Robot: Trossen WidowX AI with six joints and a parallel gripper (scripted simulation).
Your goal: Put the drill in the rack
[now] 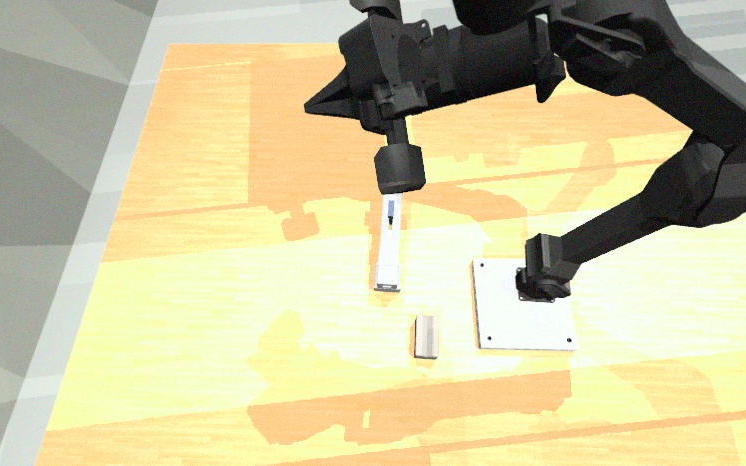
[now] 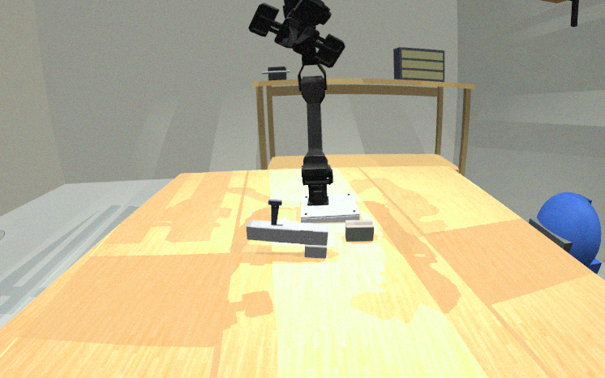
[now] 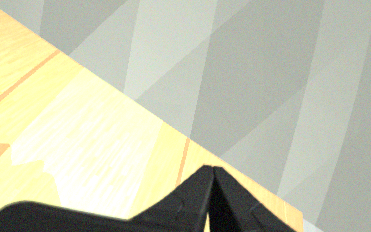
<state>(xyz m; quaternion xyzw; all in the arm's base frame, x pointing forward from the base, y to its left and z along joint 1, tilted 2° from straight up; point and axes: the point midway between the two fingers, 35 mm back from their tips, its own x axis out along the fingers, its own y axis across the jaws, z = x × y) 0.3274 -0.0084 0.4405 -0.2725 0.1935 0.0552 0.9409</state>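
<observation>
Now: gripper tip 80 mm past the dark key, 70 mm to the left of it and 350 mm above it. Round my gripper tip: grey rack 160 mm behind, 130 mm to the left, 430 mm below; then drill 80 mm behind, 20 mm to the right, 400 mm below; then grey housing 80 mm behind, 40 mm to the right, 400 mm below.
</observation>
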